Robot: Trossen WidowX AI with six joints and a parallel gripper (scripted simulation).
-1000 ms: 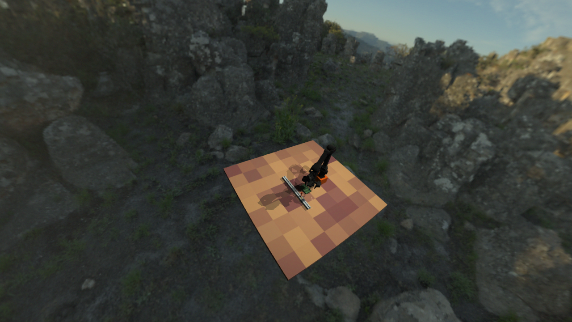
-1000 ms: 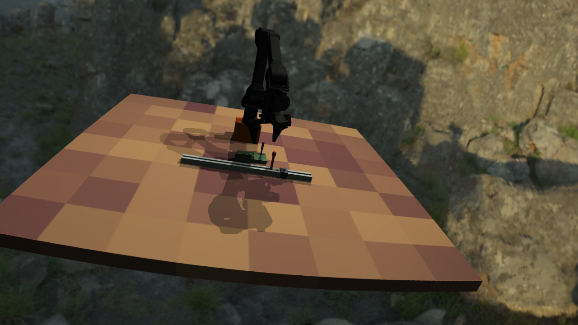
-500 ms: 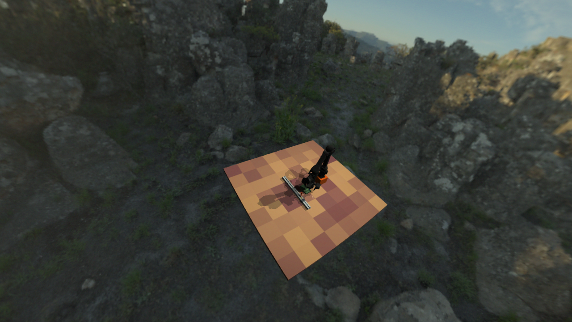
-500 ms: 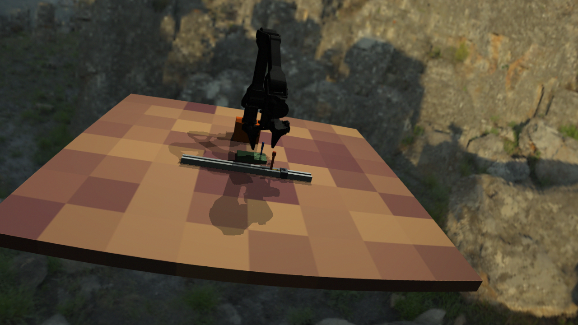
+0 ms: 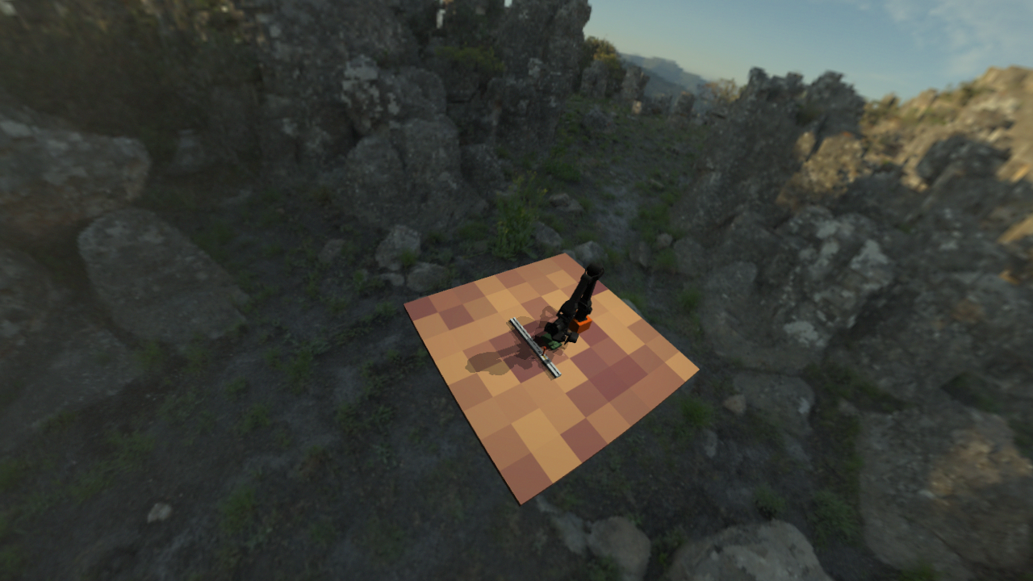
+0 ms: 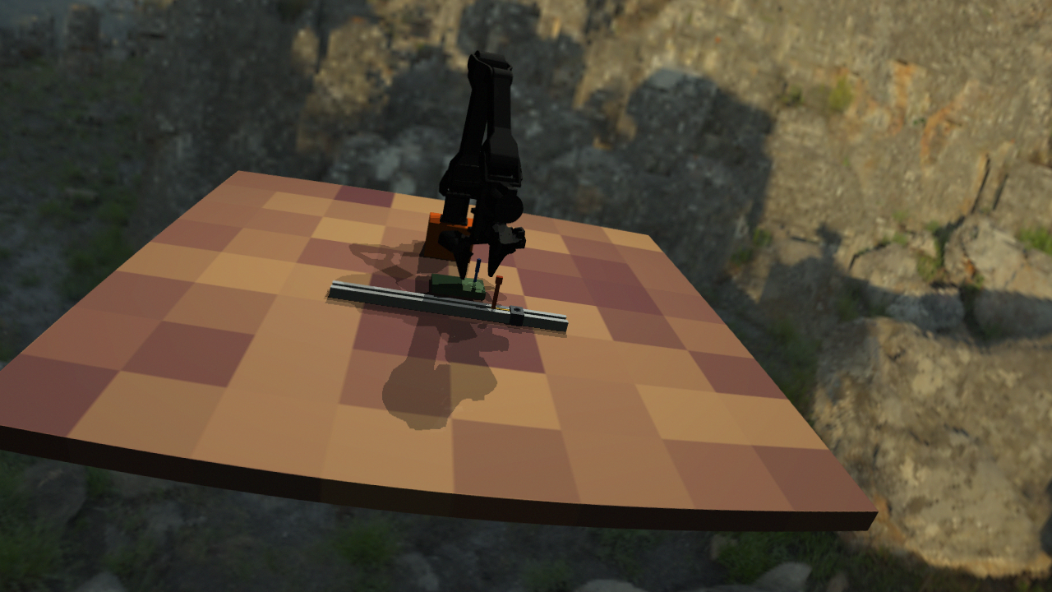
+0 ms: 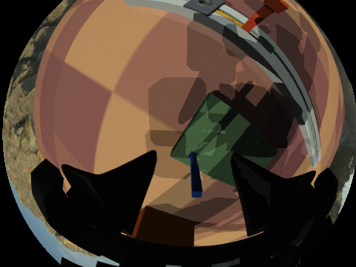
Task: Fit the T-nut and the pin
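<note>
My gripper tip is now right at the blue pin. The rest, counted from my gripper tip: green tray (1 cm ahead, 2 cm to the right, 2 cm below); brass T-nut (13 cm ahead, 6 cm to the left, 2 cm above).
</note>
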